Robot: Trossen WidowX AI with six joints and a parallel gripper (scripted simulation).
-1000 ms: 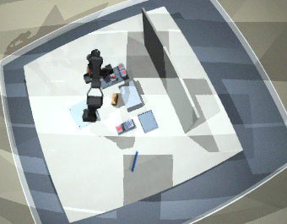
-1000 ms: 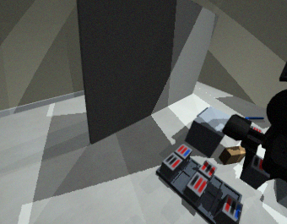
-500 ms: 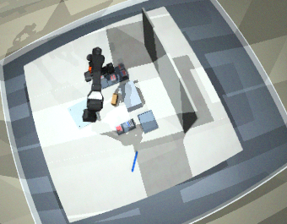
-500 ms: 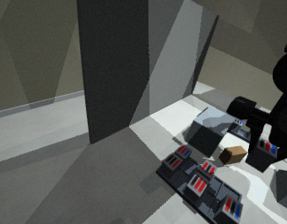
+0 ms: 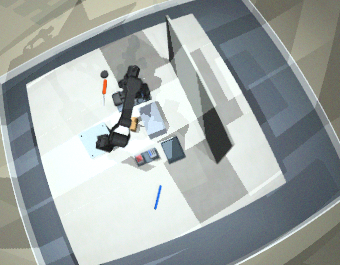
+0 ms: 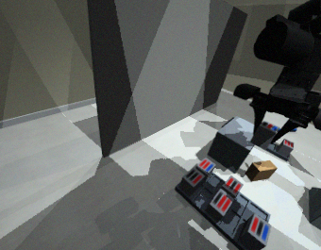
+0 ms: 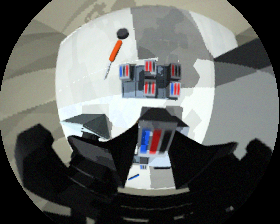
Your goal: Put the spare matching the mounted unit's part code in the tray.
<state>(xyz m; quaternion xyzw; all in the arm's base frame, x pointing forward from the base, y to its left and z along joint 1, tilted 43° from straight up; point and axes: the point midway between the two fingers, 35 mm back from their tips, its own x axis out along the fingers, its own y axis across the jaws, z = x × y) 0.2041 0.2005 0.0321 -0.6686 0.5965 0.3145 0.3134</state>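
Right now my gripper tip is 28 cm to the left of the flat grey tray, 16 cm above it and 13 cm short of it. The rest, counted from my gripper tip: dark holder (28 cm to the right, 16 cm below, 2 cm behind); grey box-shaped unit (11 cm below, 10 cm to the right, 7 cm ahead); orange-brown block (14 cm below, 8 cm to the right, 4 cm behind).
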